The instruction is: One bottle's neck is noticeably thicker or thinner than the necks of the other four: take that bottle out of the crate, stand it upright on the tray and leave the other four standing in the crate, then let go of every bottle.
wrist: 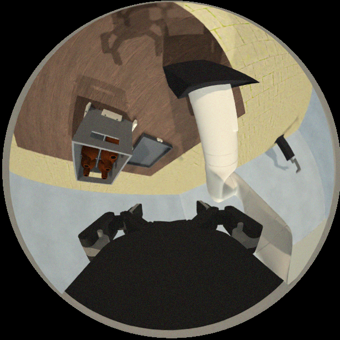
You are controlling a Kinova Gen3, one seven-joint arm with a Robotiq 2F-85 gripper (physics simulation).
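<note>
A grey crate (95, 122) stands on the brown table at the left of the wrist view. Several reddish-brown bottles (88, 161) are inside it, their necks pointing toward its open side; another patch of brown shows through a slot in the crate wall. The necks are too small here to compare their thickness. A dark grey tray (151, 151) lies just beside the crate, to its right in the view, with no bottle on it. My gripper (169, 208) is open and empty, its two fingers wide apart, away from the crate and the tray.
The white robot arm (215, 125) rises from a black base (212, 77) right of the tray. A black object with a grey hooked end (286, 149) shows at the far right. Yellow brick-patterned surface borders the table. The gripper's black body covers the bottom of the view.
</note>
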